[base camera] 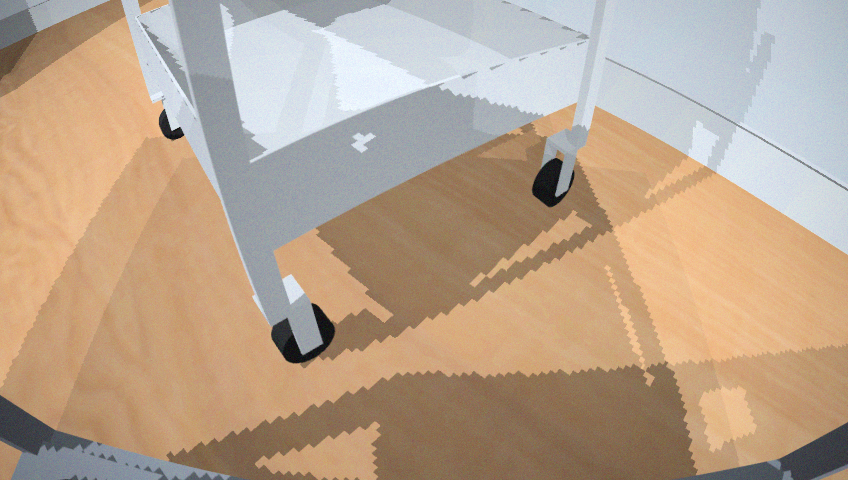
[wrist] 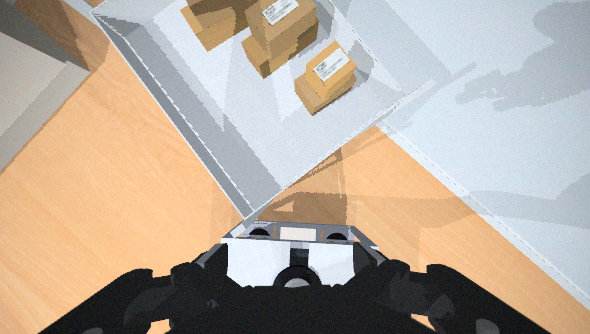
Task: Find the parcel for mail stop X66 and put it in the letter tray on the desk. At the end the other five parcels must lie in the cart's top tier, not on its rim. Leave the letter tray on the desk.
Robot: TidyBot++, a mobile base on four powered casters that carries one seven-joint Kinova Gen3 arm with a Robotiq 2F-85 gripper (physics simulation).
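Frame: origin at the arm's base, x ahead, y left, z up, level; metres.
Where they show: gripper, between the fingertips: (wrist: 291, 256).
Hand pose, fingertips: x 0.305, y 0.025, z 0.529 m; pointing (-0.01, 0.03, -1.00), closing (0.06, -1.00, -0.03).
Note:
Each offset is from my fingertips to the centre of the thing.
The white cart (base camera: 214, 118) (wrist: 142, 70) shows its lower tier in the base view and its top tier in the wrist view. Brown parcels stand in stacks in the top tier. The middle stack has a labelled upper parcel @(0.186 m down, 0.302 m ahead, 0.036 m left) (wrist: 295, 30) on a lower parcel @(0.237 m down, 0.302 m ahead, 0.041 m left) (wrist: 260, 57). The right stack has a small labelled upper parcel @(0.188 m down, 0.222 m ahead, 0.044 m right) (wrist: 312, 75) on a lower parcel @(0.238 m down, 0.223 m ahead, 0.042 m right) (wrist: 310, 102). More parcels @(0.237 m down, 0.347 m ahead, 0.149 m left) (wrist: 217, 32) at the upper left are cut off by the frame edge. The label print is too small to read surely. My gripper (wrist: 291, 256) is open, near the cart's near corner. The letter tray does not show.
A pale wall (base camera: 743, 118) (wrist: 525, 150) runs along the right of the cart. A flat beige-grey piece of furniture (wrist: 30, 90) stands at the left. Black caster wheels (base camera: 303, 333) (base camera: 553, 181) carry the cart, close in front of my base. The cart's near corner post stands upright.

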